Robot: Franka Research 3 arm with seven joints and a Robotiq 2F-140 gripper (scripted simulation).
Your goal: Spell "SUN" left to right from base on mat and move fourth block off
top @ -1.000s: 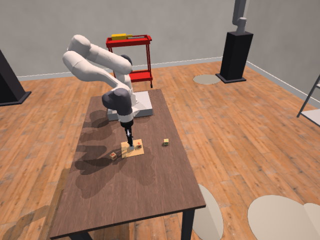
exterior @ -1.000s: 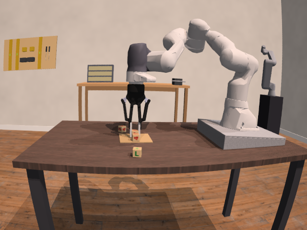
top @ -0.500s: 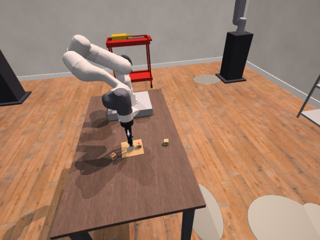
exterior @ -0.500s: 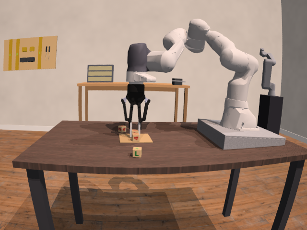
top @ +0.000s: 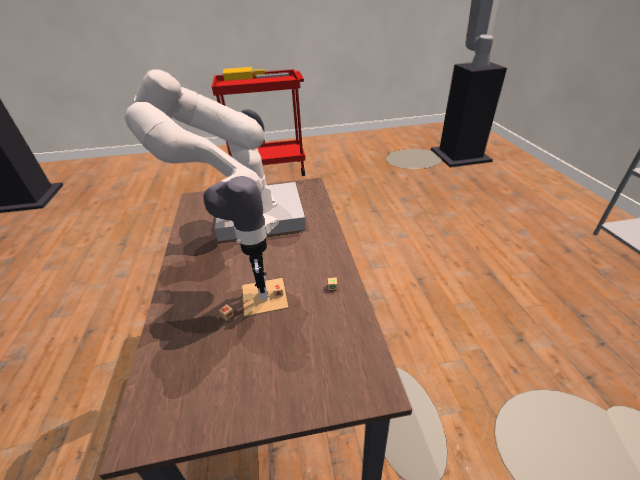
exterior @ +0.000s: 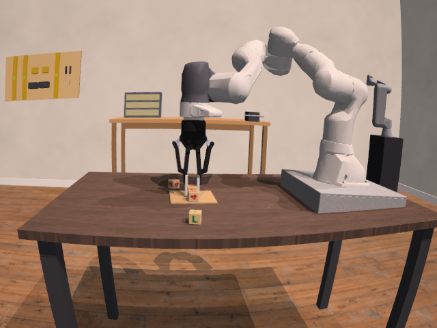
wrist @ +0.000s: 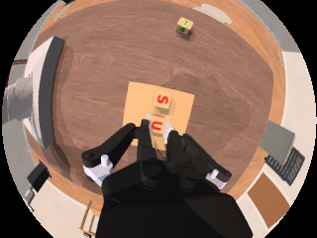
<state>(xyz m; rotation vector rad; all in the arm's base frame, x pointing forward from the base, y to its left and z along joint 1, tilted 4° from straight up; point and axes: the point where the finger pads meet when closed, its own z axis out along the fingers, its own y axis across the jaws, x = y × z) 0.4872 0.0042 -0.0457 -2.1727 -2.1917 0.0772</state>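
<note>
Right now the U block is 20 mm below my hand. Round my hand: mat: 40 mm below; S block: 50 mm to the left, 20 mm below; N block: 60 mm ahead, 120 mm to the right, 30 mm below.
</note>
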